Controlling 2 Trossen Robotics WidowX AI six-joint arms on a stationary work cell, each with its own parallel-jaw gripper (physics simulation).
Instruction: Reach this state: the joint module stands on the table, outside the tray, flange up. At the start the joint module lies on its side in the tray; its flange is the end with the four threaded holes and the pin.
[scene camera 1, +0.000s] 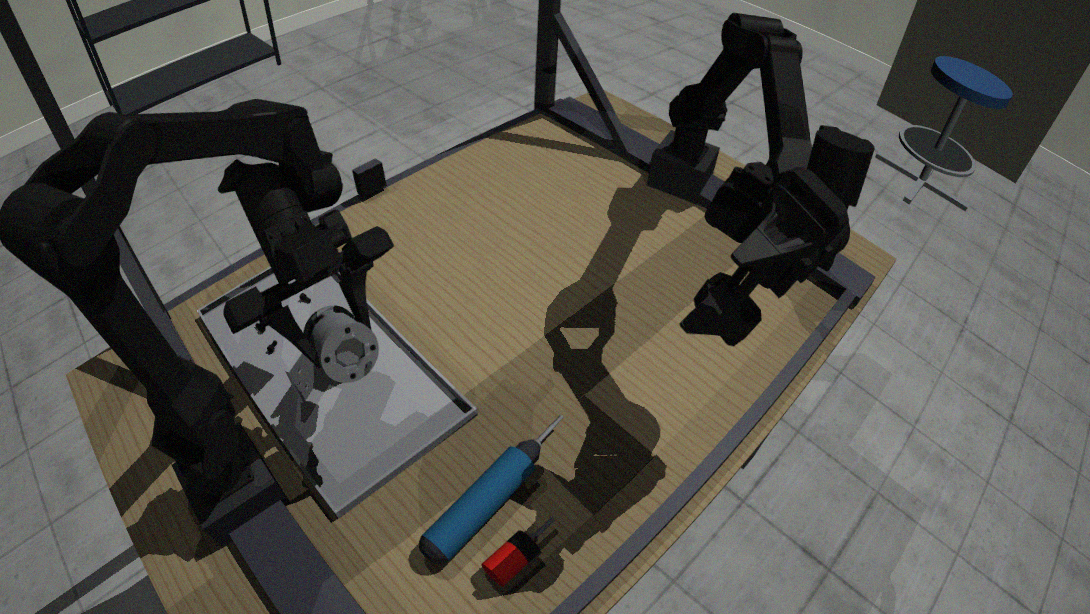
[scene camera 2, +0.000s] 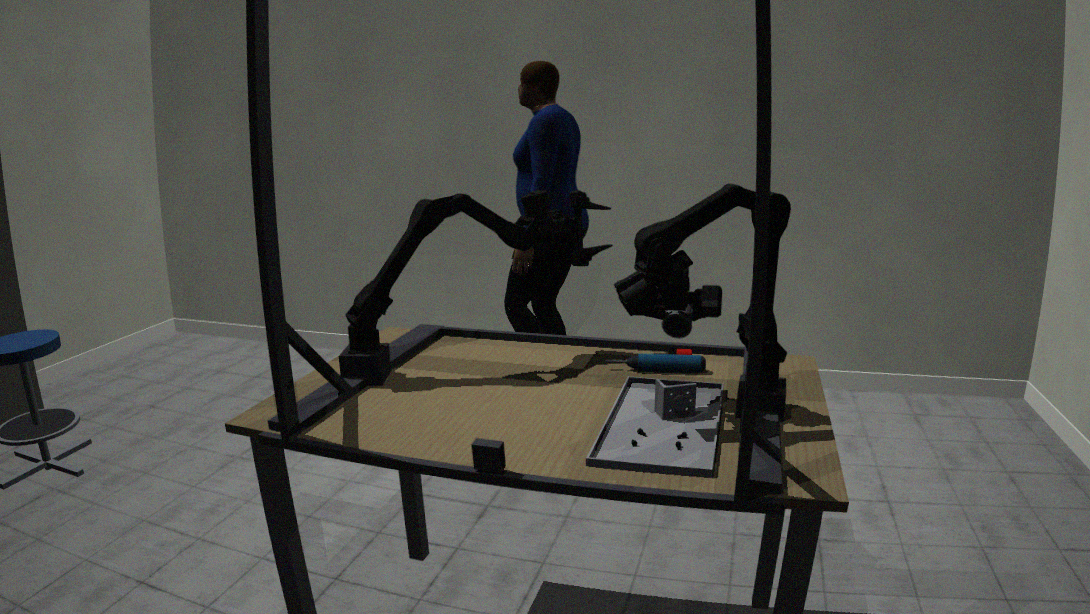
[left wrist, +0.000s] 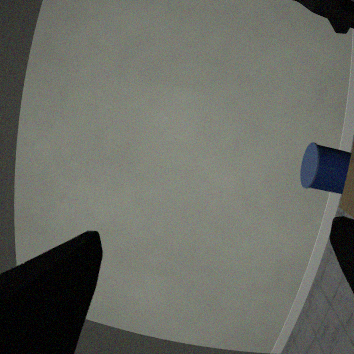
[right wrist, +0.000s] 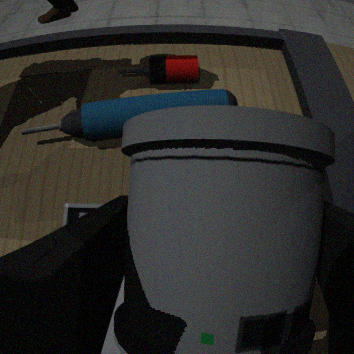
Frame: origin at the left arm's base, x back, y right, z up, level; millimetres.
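Seen in the pictures: left gripper, fingertip midpoint: (scene camera 1: 707, 296) (scene camera 2: 611, 226) (left wrist: 220, 238); right gripper, fingertip midpoint: (scene camera 1: 345, 353) (scene camera 2: 679, 318) (right wrist: 220, 209); left arm's base at its link origin: (scene camera 1: 687, 150) (scene camera 2: 364, 349); right arm's base at its link origin: (scene camera 1: 221, 473) (scene camera 2: 762, 384).
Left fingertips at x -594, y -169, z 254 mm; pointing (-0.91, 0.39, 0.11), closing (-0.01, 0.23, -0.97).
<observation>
Offsets run from my left fingertips to a thing's top centre. "pt": to the spot under its first point.
The grey joint module @(dx -115, dy +315, dz -99 mm) (scene camera 1: 344, 347) (scene camera 2: 676, 325) (right wrist: 227, 240) is held in the air above the tray @(dx -67, dy +448, dz -310 mm) (scene camera 1: 405, 462) (scene camera 2: 648, 467) (right wrist: 82, 205), lying roughly sideways. In scene camera 1 one round end, with small holes around a six-sided centre recess, faces the camera. In the right wrist view its wider rim is at the top, and a green square and a dark panel show low on its side. My right gripper (scene camera 1: 336, 329) (right wrist: 220, 209) is shut on its body, one finger on each side. My left gripper (scene camera 1: 709, 292) (scene camera 2: 610, 226) (left wrist: 220, 238) is open and empty, high and far from the module.
A grey bracket @(dx -96, dy +411, dz -252 mm) (scene camera 2: 675, 400) and several small black screws @(dx -90, dy +525, dz -312 mm) (scene camera 1: 270, 347) @(dx -16, dy +504, dz -312 mm) (scene camera 2: 641, 432) are in the tray. A blue screwdriver @(pt dx -138, dy +140, dz -286 mm) (scene camera 1: 476, 503) (scene camera 2: 669, 363) (right wrist: 155, 110) and a red-and-black tool @(dx -149, dy +75, dz -292 mm) (scene camera 1: 507, 564) (right wrist: 182, 69) lie beyond it. A black block @(dx +264, dy +635, dz -269 mm) (scene camera 1: 369, 176) (scene camera 2: 488, 455) is at the table edge.
</observation>
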